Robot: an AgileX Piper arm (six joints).
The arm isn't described. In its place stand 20 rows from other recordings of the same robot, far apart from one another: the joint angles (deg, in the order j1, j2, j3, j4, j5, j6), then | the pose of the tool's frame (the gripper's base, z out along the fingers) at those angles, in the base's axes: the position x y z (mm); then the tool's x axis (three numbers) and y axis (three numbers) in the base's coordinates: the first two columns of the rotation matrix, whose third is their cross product.
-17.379 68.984 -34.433 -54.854 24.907 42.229 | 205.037 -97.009 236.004 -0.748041 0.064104 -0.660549 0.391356 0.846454 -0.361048
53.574 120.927 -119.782 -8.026 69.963 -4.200 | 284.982 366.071 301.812 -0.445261 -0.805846 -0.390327 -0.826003 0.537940 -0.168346
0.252 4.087 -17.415 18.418 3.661 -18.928 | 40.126 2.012 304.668 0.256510 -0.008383 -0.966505 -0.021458 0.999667 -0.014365
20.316 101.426 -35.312 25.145 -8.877 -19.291 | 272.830 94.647 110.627 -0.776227 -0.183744 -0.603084 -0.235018 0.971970 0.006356
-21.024 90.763 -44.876 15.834 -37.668 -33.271 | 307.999 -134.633 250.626 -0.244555 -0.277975 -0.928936 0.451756 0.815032 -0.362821
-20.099 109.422 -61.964 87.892 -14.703 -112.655 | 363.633 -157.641 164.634 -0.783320 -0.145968 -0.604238 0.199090 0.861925 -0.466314
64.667 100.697 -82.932 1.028 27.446 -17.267 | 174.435 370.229 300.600 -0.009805 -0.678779 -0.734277 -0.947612 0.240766 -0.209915
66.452 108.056 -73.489 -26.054 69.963 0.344 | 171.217 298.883 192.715 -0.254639 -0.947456 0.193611 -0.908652 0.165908 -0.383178
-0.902 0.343 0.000 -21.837 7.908 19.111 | 56.674 -5.550 201.290 -0.049902 -0.043437 -0.997809 0.064689 0.996815 -0.046629
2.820 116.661 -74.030 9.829 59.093 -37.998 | 362.169 31.185 132.878 -0.815686 -0.578331 0.013796 -0.566637 0.803542 0.182329
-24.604 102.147 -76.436 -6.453 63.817 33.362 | 312.898 -153.377 232.721 -0.564787 0.814083 -0.135219 0.823927 0.565498 -0.036831
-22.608 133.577 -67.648 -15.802 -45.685 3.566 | 421.617 -156.364 67.352 -0.284701 -0.022290 -0.958357 0.168204 0.983058 -0.072833
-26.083 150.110 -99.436 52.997 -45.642 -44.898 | 450.910 -278.585 48.064 -0.248791 0.089152 -0.964446 0.850075 0.497327 -0.173315
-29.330 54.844 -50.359 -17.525 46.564 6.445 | 149.476 -106.809 337.894 -0.672043 0.264399 -0.691702 0.548349 0.805444 -0.224888
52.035 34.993 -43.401 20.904 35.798 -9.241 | 54.508 100.727 364.841 -0.337589 -0.212177 -0.917069 -0.852658 0.481655 0.202441
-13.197 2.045 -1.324 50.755 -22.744 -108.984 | 42.070 -37.851 240.738 -0.272346 -0.789236 -0.550395 0.520476 0.360271 -0.774151
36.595 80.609 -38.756 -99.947 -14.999 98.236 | 205.942 181.811 219.127 -0.484102 -0.402637 -0.776871 -0.752206 0.645076 0.134402
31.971 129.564 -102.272 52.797 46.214 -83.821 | 390.665 305.522 180.679 -0.043458 -0.665808 -0.744857 -0.994220 0.102084 -0.033243
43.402 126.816 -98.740 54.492 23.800 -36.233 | 348.313 370.551 195.607 -0.653610 -0.263752 -0.709386 -0.686279 0.601721 0.408597
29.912 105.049 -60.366 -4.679 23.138 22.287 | 312.856 176.622 161.619 -0.882935 -0.151961 -0.444222 -0.224048 0.967861 0.114228
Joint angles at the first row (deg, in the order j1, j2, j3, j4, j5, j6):
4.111 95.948 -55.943 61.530 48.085 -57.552
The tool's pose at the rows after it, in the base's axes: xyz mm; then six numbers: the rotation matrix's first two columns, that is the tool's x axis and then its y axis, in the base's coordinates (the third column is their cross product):
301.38 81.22 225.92 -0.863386 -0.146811 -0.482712 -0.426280 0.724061 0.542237
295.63 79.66 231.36 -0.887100 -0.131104 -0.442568 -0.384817 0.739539 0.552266
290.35 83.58 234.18 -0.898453 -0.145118 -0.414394 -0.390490 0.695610 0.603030
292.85 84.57 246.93 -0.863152 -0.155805 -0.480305 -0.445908 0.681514 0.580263
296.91 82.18 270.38 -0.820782 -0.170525 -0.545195 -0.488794 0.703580 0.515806
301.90 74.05 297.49 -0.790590 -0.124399 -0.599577 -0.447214 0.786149 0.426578
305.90 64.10 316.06 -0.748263 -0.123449 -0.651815 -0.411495 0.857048 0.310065
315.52 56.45 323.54 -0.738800 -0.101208 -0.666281 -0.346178 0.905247 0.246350
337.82 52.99 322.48 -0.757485 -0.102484 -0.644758 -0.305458 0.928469 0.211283
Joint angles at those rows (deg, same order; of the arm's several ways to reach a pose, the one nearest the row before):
4.110 93.004 -55.943 57.604 50.641 -51.393
4.111 91.516 -55.942 54.609 51.755 -46.084
4.110 91.399 -55.942 56.182 55.832 -46.327
4.112 90.342 -57.327 57.382 55.747 -48.817
4.110 88.396 -60.849 54.353 55.151 -47.133
4.110 85.733 -64.644 47.657 50.931 -39.389
4.110 84.055 -67.469 39.177 46.952 -33.579
4.112 84.763 -70.162 31.980 44.337 -27.025
4.110 89.243 -75.465 26.392 45.073 -22.206

